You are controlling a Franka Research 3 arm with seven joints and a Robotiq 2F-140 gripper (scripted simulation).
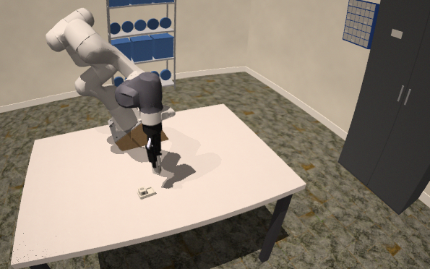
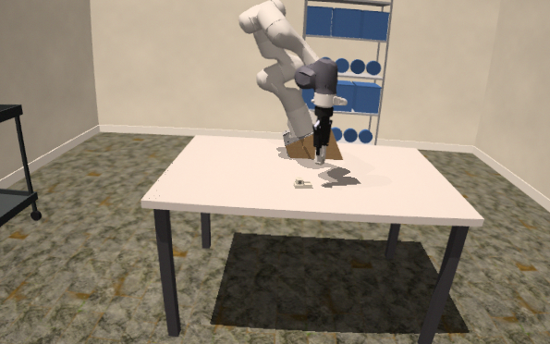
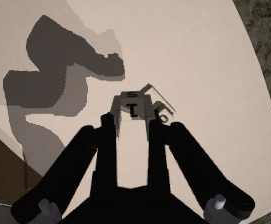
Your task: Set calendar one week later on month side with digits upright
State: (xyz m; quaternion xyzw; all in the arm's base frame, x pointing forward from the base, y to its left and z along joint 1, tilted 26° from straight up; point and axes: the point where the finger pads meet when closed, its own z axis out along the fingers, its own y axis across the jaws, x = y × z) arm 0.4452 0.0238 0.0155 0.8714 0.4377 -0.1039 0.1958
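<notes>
Now: hand 140 mm above the grey tray and 60 mm to the left of it. Also, from my hand: cube (30 mm below).
</notes>
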